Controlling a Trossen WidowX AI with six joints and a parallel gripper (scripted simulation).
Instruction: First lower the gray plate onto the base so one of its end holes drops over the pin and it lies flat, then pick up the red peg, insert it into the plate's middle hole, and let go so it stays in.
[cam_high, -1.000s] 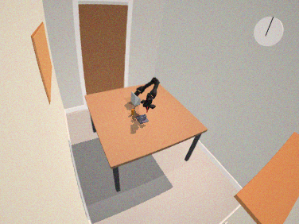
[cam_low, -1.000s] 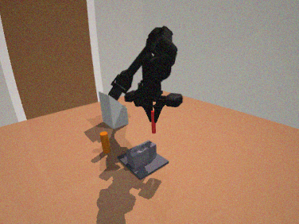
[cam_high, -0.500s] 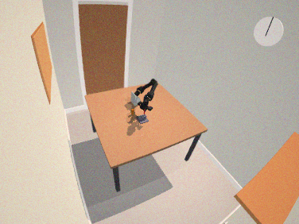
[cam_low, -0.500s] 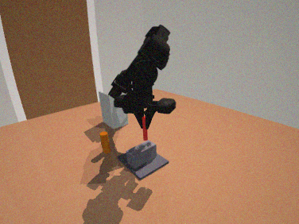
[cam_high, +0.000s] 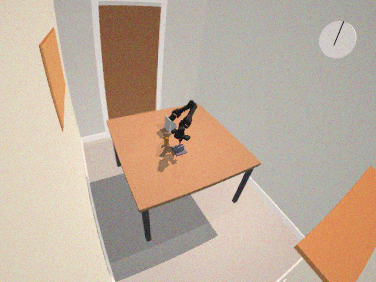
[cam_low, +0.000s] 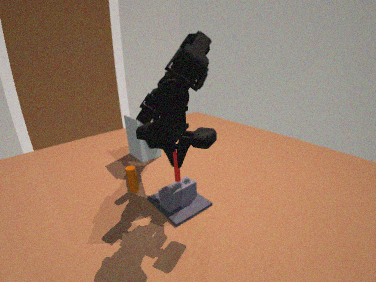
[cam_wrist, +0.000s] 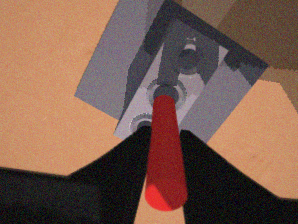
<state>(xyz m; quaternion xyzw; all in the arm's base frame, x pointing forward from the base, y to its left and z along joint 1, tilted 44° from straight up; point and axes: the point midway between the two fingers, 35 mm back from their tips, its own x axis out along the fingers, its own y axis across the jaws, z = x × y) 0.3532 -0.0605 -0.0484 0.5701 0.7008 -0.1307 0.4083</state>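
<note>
My gripper tip is now 7 cm above the gray plate. Also, from my gripper tip: peg 14 cm behind, 7 cm to the right, 7 cm below; then base 2 cm to the left, 11 cm below.
</note>
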